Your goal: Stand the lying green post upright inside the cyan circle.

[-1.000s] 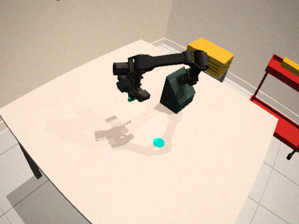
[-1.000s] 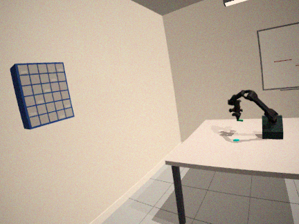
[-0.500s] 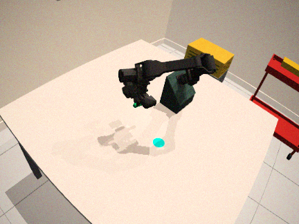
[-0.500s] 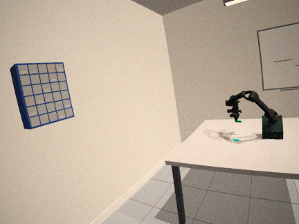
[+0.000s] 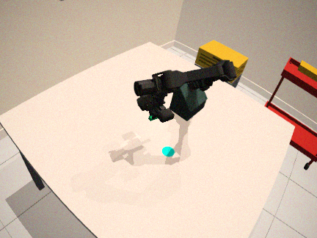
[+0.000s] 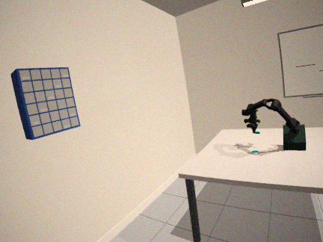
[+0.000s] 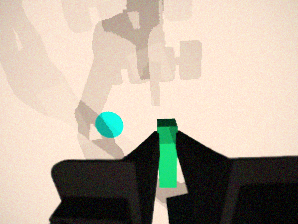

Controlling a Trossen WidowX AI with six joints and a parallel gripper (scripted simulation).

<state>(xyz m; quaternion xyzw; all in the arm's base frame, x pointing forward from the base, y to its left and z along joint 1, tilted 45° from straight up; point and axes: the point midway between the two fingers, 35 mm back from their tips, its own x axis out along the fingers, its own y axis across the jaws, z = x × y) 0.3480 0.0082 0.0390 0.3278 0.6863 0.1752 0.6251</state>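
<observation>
My gripper tip is 2 cm past the cyan circle, 11 cm to the right of it and 15 cm above it. Round my gripper tip: green post 2 cm behind.
</observation>
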